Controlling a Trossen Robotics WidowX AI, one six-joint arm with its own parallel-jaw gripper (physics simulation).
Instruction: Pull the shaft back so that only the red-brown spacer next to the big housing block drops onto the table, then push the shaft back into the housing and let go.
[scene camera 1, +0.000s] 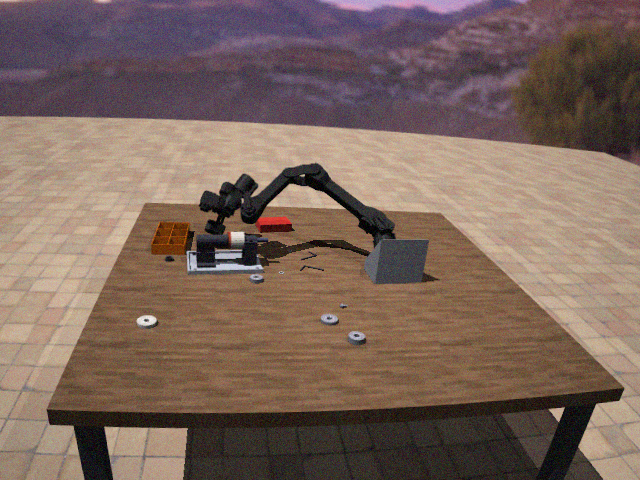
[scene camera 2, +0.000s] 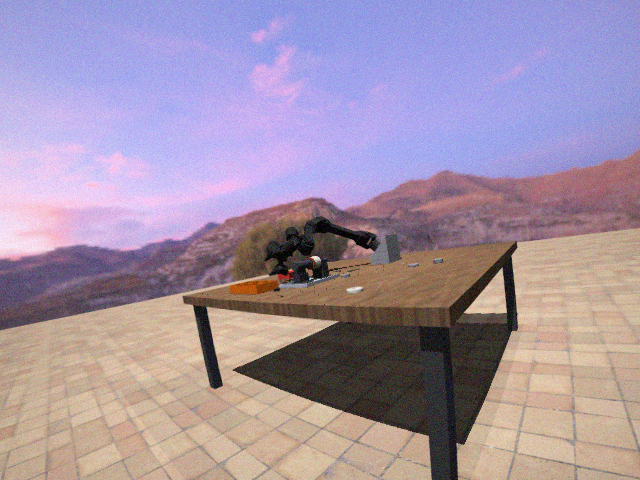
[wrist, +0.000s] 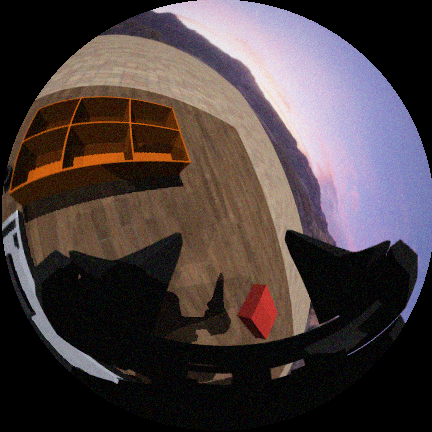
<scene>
My gripper (scene camera 1: 215, 214) is open, holding nothing. Also in view: a red block (wrist: 257, 313). I also see an orange compartment tray (scene camera 1: 171, 238).
My gripper also shows in the wrist view (wrist: 234, 236). The orange compartment tray is seen too in the wrist view (wrist: 85, 140).
</scene>
